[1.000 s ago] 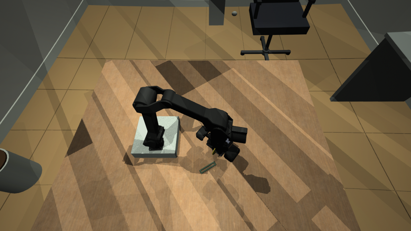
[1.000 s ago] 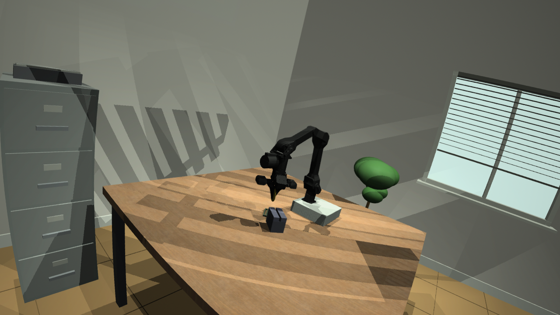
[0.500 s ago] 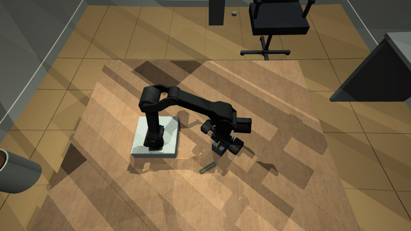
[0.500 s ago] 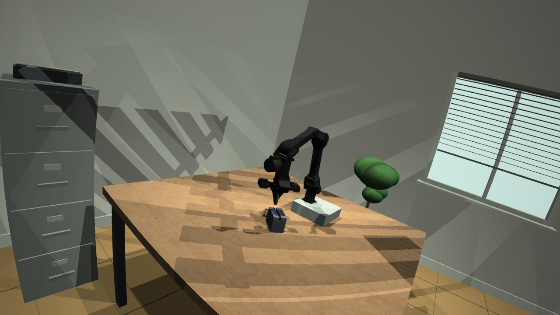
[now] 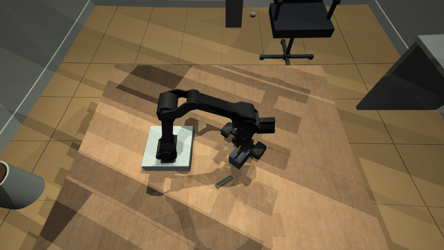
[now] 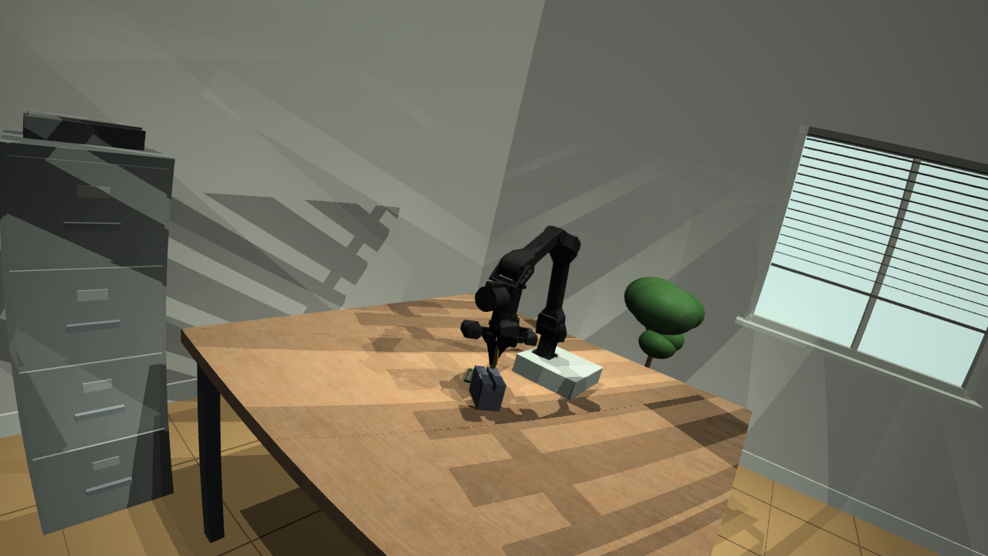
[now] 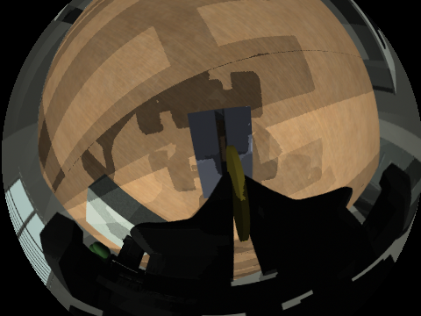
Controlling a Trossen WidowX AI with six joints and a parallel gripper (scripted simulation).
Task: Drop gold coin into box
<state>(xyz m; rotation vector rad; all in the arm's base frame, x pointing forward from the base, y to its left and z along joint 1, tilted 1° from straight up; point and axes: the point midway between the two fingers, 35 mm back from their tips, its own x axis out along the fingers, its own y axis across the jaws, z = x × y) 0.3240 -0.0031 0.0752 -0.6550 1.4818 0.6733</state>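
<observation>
The gold coin is 20 mm above my gripper tip.
</observation>
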